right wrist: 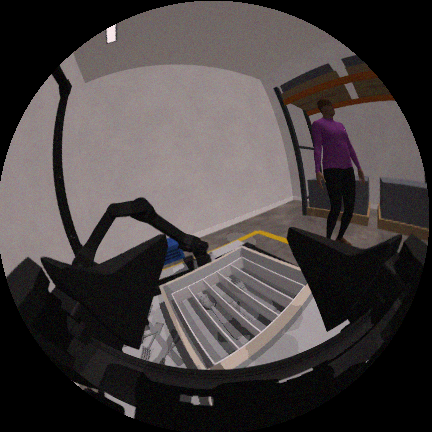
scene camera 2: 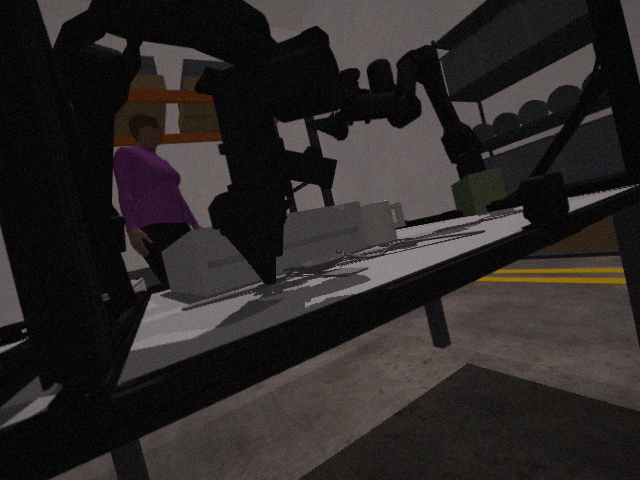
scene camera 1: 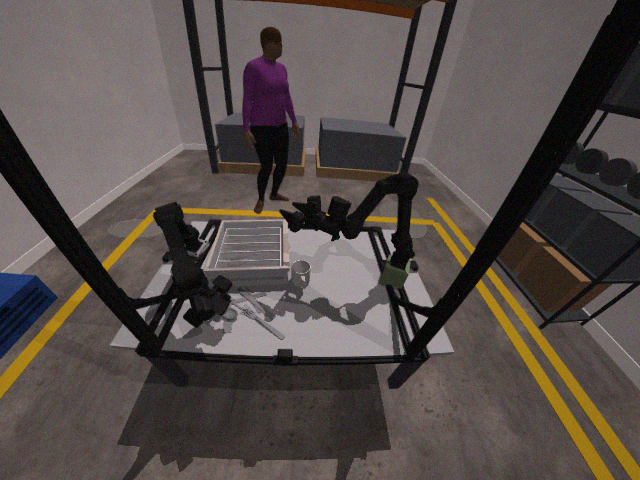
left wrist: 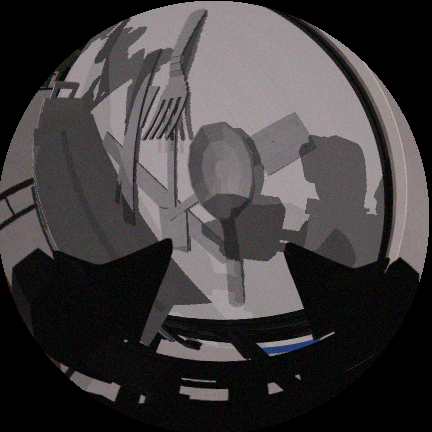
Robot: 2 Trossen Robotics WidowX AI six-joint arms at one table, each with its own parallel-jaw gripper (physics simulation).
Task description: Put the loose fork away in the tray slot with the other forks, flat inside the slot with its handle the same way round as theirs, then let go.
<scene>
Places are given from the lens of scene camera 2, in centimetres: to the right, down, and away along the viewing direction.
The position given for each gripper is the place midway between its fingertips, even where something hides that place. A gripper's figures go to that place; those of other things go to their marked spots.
left gripper (scene camera 2: 275,268): -5, 3, 35
right gripper (scene camera 2: 307,113): -3, -29, 68
</scene>
